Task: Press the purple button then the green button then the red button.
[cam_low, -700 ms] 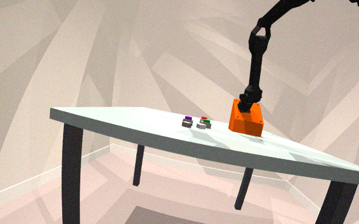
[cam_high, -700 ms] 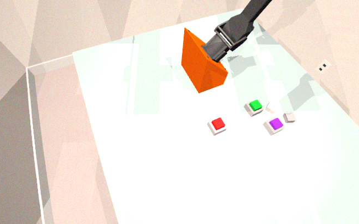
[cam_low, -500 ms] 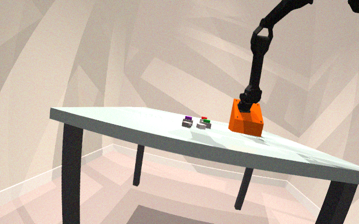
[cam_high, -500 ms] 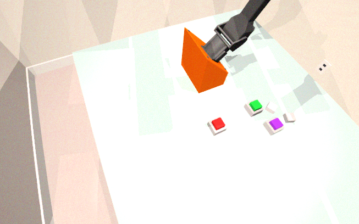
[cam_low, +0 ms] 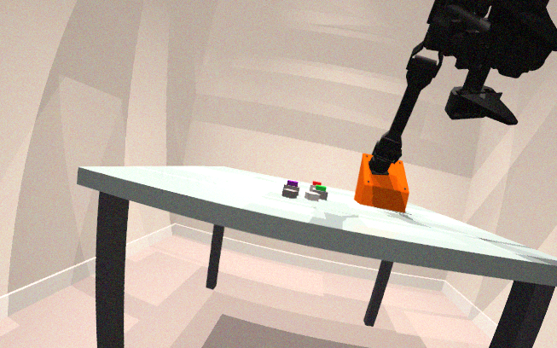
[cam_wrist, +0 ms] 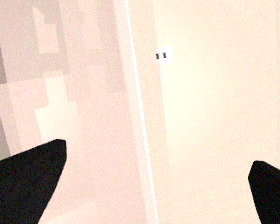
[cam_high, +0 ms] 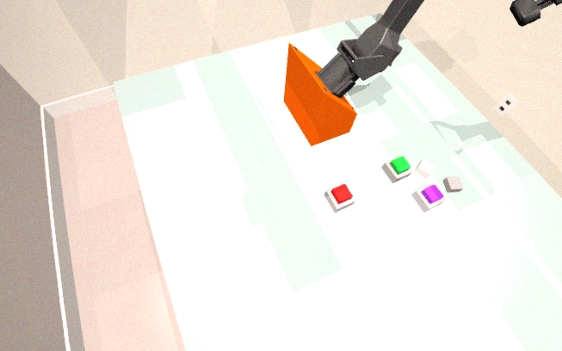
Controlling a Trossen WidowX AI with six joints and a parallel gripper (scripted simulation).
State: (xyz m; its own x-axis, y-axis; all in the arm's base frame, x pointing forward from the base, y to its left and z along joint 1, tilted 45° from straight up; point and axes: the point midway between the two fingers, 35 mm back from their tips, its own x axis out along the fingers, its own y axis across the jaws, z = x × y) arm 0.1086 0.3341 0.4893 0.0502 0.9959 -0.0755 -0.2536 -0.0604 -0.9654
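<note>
The purple button lies 180 mm ahead of my gripper tip, 520 mm to the right of it and 180 mm below it. The rest, counted from my gripper tip: red button (70 mm ahead, 690 mm to the right, 180 mm below); green button (90 mm ahead, 530 mm to the right, 180 mm below).
</note>
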